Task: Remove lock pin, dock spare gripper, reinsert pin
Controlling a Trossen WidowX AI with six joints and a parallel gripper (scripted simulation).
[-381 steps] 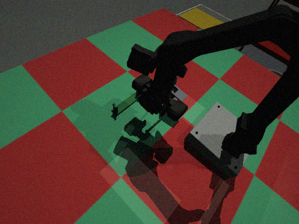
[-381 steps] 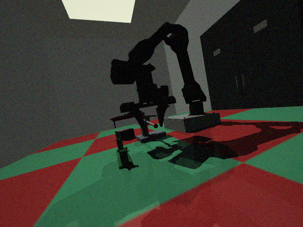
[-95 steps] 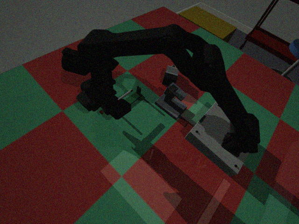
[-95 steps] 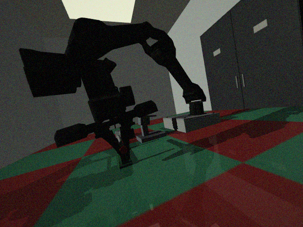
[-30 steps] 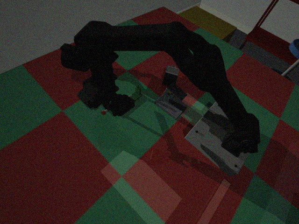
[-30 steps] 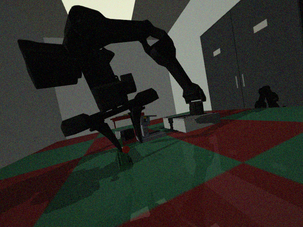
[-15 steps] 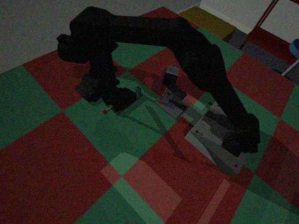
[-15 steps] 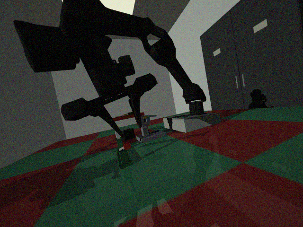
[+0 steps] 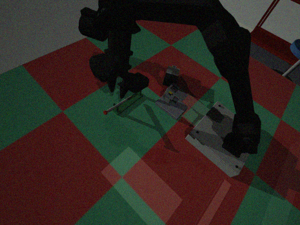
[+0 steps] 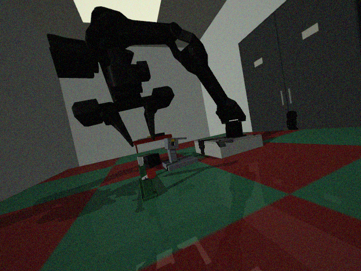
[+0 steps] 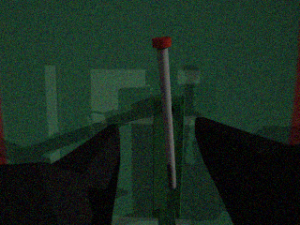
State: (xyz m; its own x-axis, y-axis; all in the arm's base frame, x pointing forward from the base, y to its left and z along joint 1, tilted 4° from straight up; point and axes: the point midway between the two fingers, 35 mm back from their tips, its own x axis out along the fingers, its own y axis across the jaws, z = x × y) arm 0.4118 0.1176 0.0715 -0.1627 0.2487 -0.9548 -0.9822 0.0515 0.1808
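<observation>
Now: the narrow green rack 9 cm below my gripper tip and 6 cm to the right of it. Round my gripper tip: socket: 16 cm to the right, 14 cm behind, 6 cm below; then spare gripper: 30 cm to the right, 9 cm below, 6 cm behind.
</observation>
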